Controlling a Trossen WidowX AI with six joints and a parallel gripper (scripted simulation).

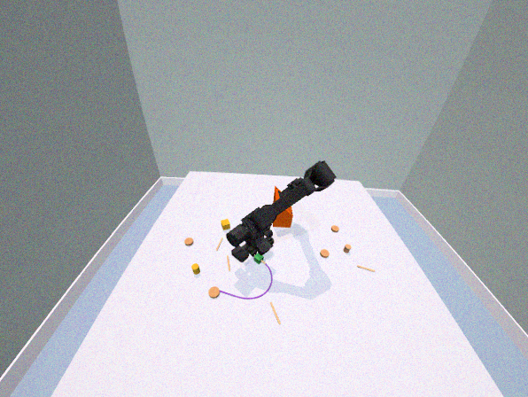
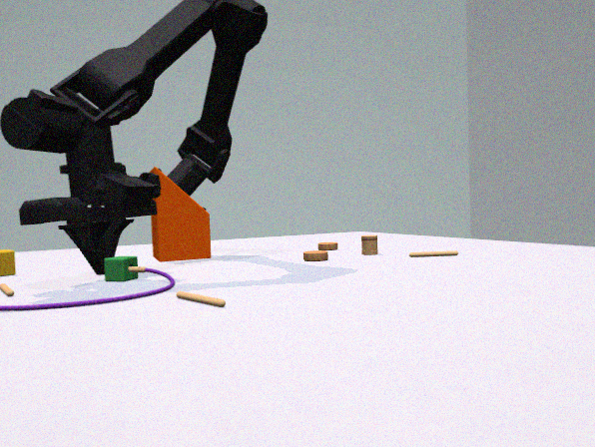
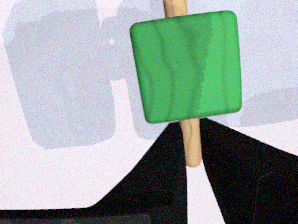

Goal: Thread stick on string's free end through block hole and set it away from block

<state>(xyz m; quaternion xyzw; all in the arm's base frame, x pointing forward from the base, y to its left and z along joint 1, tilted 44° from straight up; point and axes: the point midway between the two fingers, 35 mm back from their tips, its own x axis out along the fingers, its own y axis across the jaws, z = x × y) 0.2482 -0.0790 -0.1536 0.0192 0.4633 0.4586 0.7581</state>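
My gripper tip is 20 mm to the right of the green block, 20 mm short of it and 10 mm below it. From my gripper tip the other things lie so: yellow cube 180 mm behind, 130 mm to the right, 10 mm above; then thin wooden stick 30 mm to the left, 30 mm ahead, 10 mm above; then round wooden button 160 mm to the right, 150 mm ahead.
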